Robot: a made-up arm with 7 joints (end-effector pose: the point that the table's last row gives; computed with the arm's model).
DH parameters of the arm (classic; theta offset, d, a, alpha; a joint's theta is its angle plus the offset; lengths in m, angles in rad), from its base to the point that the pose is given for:
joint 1: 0 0.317 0 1.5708
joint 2: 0 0.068 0 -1.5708
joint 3: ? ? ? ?
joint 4: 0 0.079 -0.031 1.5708
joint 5: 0 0.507 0 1.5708
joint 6: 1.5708 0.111 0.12 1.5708
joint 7: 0 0.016 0 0
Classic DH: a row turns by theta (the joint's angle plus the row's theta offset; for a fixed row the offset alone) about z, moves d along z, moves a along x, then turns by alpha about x.
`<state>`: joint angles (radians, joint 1 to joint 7).
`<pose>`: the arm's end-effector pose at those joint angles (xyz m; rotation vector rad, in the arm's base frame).
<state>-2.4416 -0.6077 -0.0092 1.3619 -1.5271 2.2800 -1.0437</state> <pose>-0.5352 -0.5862 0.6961 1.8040 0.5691 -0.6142</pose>
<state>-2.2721 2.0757 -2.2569 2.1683 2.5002 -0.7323 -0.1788</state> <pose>-0.3973 0.4927 0.0622 0.1439 1.8290 1.6048</pose>
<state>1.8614 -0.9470 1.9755 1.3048 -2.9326 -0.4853 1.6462</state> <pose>-0.5017 0.2947 1.1006 -1.5124 -0.4776 -0.9528</pose>
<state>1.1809 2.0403 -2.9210 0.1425 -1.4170 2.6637 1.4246</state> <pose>-0.1706 -0.8919 -0.0314 1.4638 -1.3993 2.0190</pose>
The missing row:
joint 3: 0 0.526 0.027 -1.5708
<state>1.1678 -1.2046 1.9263 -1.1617 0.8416 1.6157 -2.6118</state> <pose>0.7234 0.5010 0.3461 -2.2533 0.2040 -1.8167</pose>
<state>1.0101 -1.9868 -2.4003 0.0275 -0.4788 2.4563 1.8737</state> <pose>0.4430 0.7030 -0.1640 -1.4253 -2.5582 -0.4669</pose>
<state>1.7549 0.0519 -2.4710 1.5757 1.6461 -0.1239 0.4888</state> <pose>0.6393 -0.3479 0.7393 -1.2373 0.7728 -0.0610</pose>
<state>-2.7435 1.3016 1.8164 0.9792 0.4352 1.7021 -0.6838</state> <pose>0.9236 0.0268 0.5281 1.4048 0.7790 0.9749</pose>
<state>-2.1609 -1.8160 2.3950 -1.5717 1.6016 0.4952 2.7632</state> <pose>-0.6877 -0.1284 -0.2267 0.0383 -1.3876 -0.9842</pose>
